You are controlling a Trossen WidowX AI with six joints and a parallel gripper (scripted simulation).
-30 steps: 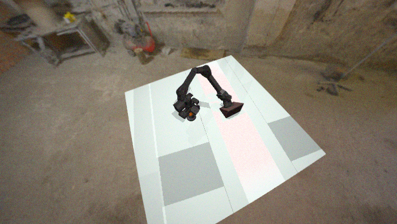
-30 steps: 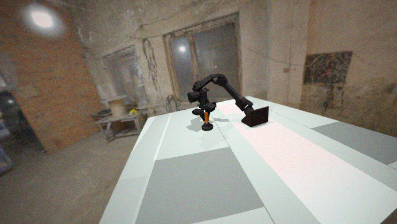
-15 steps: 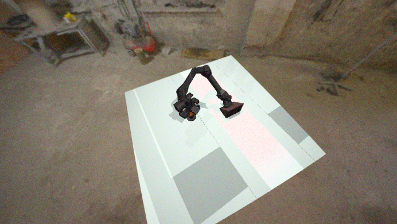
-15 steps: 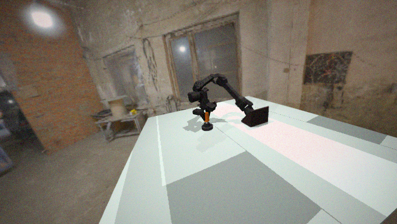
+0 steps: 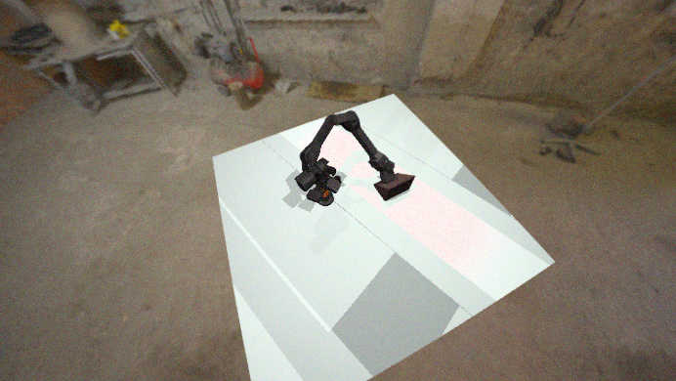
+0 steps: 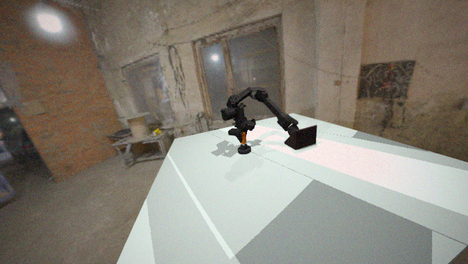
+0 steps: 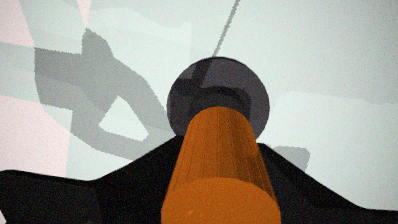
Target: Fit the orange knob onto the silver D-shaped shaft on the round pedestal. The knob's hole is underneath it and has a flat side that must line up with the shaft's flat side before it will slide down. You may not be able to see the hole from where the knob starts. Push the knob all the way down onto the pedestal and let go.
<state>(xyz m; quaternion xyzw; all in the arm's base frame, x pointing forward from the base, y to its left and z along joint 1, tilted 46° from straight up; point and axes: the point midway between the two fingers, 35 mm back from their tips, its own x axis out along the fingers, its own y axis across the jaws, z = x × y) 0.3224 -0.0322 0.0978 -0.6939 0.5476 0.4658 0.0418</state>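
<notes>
Right now the orange knob is 3 cm above my gripper tip. Also, from my gripper tip: round pedestal: 4 cm below.
</notes>
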